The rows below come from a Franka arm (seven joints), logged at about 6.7 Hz.
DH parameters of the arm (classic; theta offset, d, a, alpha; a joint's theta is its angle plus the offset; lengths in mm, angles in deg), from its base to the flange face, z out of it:
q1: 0 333 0 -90
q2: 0 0 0 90
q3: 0 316 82.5 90
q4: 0 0 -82.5 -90
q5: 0 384 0 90
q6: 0 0 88 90
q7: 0 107 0 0
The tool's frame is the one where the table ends.
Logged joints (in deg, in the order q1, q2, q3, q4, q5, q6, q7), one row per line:
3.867 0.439 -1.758 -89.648 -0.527 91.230 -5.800
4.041 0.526 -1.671 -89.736 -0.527 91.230 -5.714
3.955 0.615 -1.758 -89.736 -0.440 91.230 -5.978
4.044 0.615 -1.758 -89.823 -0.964 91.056 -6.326
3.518 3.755 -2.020 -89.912 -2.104 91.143 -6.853
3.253 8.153 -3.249 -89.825 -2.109 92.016 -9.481
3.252 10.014 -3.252 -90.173 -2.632 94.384 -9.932
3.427 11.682 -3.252 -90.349 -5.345 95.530 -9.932
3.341 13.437 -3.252 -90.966 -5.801 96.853 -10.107
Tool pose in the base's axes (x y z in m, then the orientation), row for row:
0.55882 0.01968 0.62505 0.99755 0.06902 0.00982 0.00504
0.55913 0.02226 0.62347 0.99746 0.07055 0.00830 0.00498
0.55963 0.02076 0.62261 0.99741 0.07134 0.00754 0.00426
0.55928 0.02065 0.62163 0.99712 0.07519 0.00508 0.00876
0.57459 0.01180 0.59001 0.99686 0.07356 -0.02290 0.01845
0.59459 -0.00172 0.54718 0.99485 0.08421 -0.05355 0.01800
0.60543 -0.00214 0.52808 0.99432 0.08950 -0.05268 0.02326
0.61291 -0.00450 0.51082 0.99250 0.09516 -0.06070 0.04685
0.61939 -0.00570 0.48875 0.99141 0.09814 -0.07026 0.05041
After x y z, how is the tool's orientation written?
As a quaternion, x y z w.
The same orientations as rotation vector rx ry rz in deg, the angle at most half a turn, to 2 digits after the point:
178.99 12.38 1.76
178.98 12.66 1.49
179.05 12.81 1.35
178.49 13.46 0.91
177.36 13.09 -4.07
177.05 14.99 -9.53
176.37 15.88 -9.34
173.51 16.64 -10.61
172.94 17.12 -12.26

